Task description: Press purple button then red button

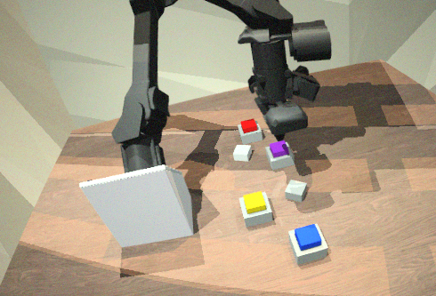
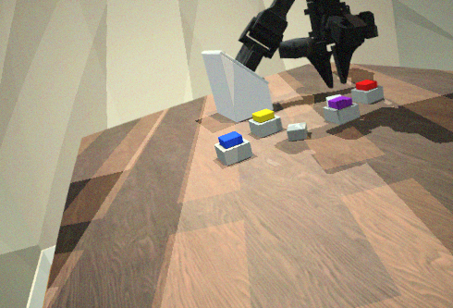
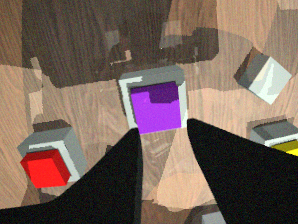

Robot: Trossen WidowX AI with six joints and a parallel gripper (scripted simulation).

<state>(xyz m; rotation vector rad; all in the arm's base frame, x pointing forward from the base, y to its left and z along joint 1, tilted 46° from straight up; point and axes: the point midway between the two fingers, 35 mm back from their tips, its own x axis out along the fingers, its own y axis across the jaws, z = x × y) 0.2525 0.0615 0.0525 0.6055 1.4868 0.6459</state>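
The purple button lies 3 cm below my gripper tip. The rest, counted from my gripper tip: red button: 11 cm to the left, 4 cm behind, 3 cm below; then white block: 7 cm behind, 6 cm below, 4 cm to the left; then yellow button: 13 cm to the right, 8 cm behind, 3 cm below.
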